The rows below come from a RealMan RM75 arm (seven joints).
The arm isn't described. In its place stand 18 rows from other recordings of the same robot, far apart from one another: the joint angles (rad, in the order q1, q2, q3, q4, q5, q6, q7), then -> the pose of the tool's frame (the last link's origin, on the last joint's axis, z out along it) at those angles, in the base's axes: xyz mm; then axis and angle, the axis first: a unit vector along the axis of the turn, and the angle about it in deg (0 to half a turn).
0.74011, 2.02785, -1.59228, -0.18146, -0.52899, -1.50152, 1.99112 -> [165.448, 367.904, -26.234, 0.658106, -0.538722, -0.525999, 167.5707]
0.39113, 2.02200, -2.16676, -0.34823, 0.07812, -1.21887, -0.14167 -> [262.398, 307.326, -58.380, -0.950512, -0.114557, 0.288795, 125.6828]
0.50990, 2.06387, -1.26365, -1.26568, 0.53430, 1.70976, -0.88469 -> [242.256, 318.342, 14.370, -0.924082, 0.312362, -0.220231, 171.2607]
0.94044, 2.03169, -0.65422, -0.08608, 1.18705, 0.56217, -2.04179 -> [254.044, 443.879, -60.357, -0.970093, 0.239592, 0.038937, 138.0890]
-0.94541, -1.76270, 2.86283, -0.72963, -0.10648, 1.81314, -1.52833 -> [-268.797, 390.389, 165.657, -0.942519, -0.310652, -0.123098, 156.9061]
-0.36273, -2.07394, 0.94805, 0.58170, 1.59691, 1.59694, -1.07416 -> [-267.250, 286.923, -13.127, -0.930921, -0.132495, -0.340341, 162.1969]
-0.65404, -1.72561, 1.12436, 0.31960, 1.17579, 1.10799, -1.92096 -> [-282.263, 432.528, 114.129, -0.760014, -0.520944, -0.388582, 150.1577]
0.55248, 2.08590, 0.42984, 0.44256, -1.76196, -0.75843, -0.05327 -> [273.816, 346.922, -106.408, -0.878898, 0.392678, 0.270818, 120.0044]
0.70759, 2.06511, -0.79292, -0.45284, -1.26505, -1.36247, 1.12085 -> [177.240, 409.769, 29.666, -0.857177, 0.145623, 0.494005, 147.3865]
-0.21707, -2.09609, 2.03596, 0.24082, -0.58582, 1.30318, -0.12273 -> [-352.001, 269.904, -2.053, -0.858076, -0.301324, -0.415824, 98.3861]
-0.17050, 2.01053, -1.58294, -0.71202, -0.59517, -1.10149, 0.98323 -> [364.538, 200.427, 4.425, -0.821169, 0.422397, 0.383748, 130.1138]
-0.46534, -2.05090, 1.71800, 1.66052, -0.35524, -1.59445, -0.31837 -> [-167.756, 317.157, -3.549, -0.798854, -0.577161, 0.169461, 142.8141]
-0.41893, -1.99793, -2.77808, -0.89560, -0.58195, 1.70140, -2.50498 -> [-364.880, 271.856, 84.537, -0.649286, -0.752079, -0.113153, 164.2582]
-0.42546, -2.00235, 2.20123, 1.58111, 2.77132, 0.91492, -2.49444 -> [-127.826, 296.271, -100.139, -0.982661, 0.101473, 0.155182, 153.2520]
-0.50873, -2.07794, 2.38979, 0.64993, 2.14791, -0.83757, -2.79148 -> [-199.782, 367.732, -79.667, -0.921660, -0.173553, -0.347018, 113.6611]
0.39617, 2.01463, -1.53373, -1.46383, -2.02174, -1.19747, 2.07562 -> [141.040, 339.823, -6.795, -0.991708, 0.109532, 0.067210, 160.8036]
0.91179, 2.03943, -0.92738, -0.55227, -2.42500, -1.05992, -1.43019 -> [209.016, 437.550, -28.707, 0.164809, 0.965770, 0.200316, 174.4670]
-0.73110, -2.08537, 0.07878, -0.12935, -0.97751, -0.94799, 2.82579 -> [-249.880, 343.115, -120.656, -0.979356, -0.072932, -0.188527, 145.3732]
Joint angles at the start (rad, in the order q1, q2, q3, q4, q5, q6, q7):
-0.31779 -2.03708 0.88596 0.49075 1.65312 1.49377 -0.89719
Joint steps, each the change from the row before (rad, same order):
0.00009 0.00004 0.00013 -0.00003 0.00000 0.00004 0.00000
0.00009 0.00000 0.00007 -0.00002 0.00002 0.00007 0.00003
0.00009 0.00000 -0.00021 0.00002 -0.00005 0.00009 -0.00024
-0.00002 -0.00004 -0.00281 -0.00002 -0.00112 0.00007 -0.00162
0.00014 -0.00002 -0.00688 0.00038 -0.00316 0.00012 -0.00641
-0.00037 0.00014 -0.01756 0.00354 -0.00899 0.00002 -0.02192
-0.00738 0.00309 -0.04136 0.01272 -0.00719 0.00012 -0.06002
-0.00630 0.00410 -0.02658 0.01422 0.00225 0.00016 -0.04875
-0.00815 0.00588 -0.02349 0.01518 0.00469 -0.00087 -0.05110
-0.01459 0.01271 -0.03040 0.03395 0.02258 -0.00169 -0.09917
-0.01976 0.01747 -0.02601 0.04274 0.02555 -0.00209 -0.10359
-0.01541 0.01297 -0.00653 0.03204 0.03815 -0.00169 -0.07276
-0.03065 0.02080 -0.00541 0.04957 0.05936 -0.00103 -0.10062
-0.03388 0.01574 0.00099 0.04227 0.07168 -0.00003 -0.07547
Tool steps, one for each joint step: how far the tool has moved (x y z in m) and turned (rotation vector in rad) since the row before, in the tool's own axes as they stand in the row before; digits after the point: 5 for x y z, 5 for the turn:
-0.00003 0.00003 -0.00003 -0.00009 -0.00009 -0.00006
-0.00003 0.00004 -0.00002 -0.00008 -0.00003 -0.00005
0.00000 -0.00001 -0.00005 0.00020 0.00015 -0.00031
0.00026 -0.00045 -0.00026 0.00318 0.00206 -0.00203
0.00070 -0.00120 -0.00072 0.00825 0.00524 -0.00711
0.00252 -0.00372 -0.00179 0.02159 0.01437 -0.02052
0.00719 -0.00979 -0.00348 0.03904 0.02496 -0.04467
0.00585 -0.00708 -0.00244 0.02102 0.01095 -0.02985
0.00646 -0.00721 -0.00210 0.01735 0.00729 -0.02832
0.01119 -0.01136 -0.00331 0.01708 -0.00527 -0.04810
0.01535 -0.01233 -0.00301 0.01502 -0.00987 -0.03654
0.00870 -0.00633 -0.00067 -0.00106 -0.03301 -0.01912
0.01600 -0.00904 0.00061 -0.00212 -0.05247 -0.01177
0.01313 -0.00607 0.00289 -0.00494 -0.06585 0.00744

